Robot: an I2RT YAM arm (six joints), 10 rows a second.
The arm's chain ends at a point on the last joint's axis. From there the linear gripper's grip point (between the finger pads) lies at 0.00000 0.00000 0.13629 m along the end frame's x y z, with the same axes.
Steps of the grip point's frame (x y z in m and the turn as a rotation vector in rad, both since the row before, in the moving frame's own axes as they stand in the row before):
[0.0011 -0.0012 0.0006 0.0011 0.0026 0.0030]
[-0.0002 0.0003 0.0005 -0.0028 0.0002 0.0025]
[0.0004 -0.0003 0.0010 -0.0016 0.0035 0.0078]
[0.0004 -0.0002 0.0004 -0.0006 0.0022 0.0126]
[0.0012 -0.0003 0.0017 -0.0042 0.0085 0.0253]
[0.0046 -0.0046 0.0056 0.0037 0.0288 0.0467]
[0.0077 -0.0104 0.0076 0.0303 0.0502 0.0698]
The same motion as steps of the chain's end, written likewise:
[0.0007 -0.0011 0.0006 0.0011 0.0026 0.0030]
[-0.0002 -0.0001 0.0005 -0.0028 0.0002 0.0025]
[-0.0001 -0.0005 0.0010 -0.0016 0.0035 0.0078]
[0.0001 -0.0003 0.0004 -0.0006 0.0022 0.0126]
[0.0000 -0.0009 0.0017 -0.0042 0.0085 0.0253]
[0.0007 -0.0042 0.0057 0.0037 0.0288 0.0467]
[0.0007 -0.0065 0.0078 0.0303 0.0502 0.0698]

